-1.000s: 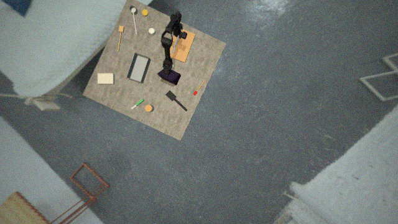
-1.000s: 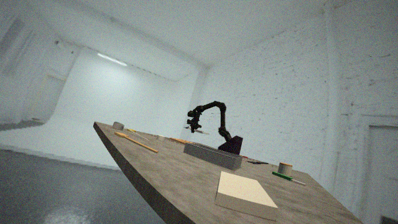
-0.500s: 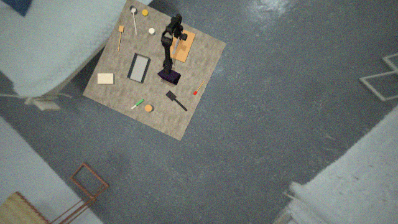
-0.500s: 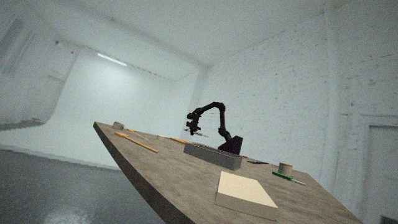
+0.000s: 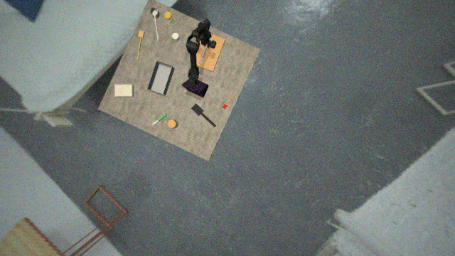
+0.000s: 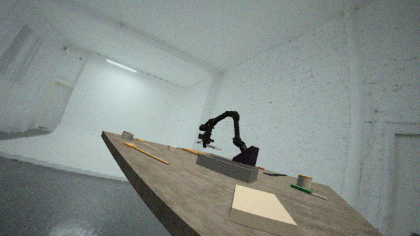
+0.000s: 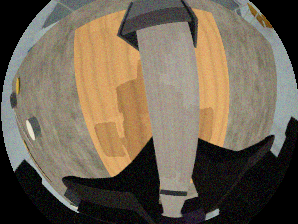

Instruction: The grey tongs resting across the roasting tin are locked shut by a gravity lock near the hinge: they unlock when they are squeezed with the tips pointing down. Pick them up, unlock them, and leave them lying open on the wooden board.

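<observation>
The wooden board is 6 cm below my gripper tip and 1 cm to the left of it. Round my gripper tip: roasting tin (50 cm to the left, 28 cm ahead, 4 cm below); yellow disc (56 cm ahead, 12 cm to the right, 6 cm below); white disc (37 cm ahead, 5 cm below, 4 cm to the left).
</observation>
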